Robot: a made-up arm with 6 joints.
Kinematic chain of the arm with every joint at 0, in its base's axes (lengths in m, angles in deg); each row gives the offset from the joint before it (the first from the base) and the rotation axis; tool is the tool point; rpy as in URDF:
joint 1: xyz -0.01 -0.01 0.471 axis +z
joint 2: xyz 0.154 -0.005 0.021 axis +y
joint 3: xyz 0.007 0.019 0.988 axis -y
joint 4: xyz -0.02 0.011 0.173 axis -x
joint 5: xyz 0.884 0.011 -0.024 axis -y
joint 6: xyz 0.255 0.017 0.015 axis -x
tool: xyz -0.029 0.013 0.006 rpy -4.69 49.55 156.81
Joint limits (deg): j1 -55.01..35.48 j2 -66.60..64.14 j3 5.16..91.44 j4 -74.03..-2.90 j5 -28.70..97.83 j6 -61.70..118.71
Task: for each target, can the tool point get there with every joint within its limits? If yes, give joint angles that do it. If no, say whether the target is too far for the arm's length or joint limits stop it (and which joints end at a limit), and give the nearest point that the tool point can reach.
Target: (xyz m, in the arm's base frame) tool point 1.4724 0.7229 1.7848
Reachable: yes | joints 25.02 28.83 40.06 -29.51 15.34 81.31
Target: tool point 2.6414 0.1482 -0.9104
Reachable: no: too far | nearest point 1.7735 0.0964 0.0885 | short by 1.324 m
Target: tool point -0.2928 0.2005 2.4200
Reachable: yes | joints -33.70 -17.23 63.96 -12.96 64.73 -25.63
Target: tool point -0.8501 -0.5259 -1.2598
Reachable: no: joint limits stop it (at a limit: joint 2, joint 3, joint 5) | nearest point -1.4034 -0.8657 0.8472 | short by 2.205 m
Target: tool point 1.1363 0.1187 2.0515
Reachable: yes | joints 7.19 4.03 21.13 -43.25 29.86 12.70
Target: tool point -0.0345 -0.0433 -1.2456
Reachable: no: joint limits stop it (at a limit: joint 1, joint 2, joint 3, joint 4, joint 5, joint 6) | nearest point 0.9729 -1.3119 0.0280 | short by 2.061 m
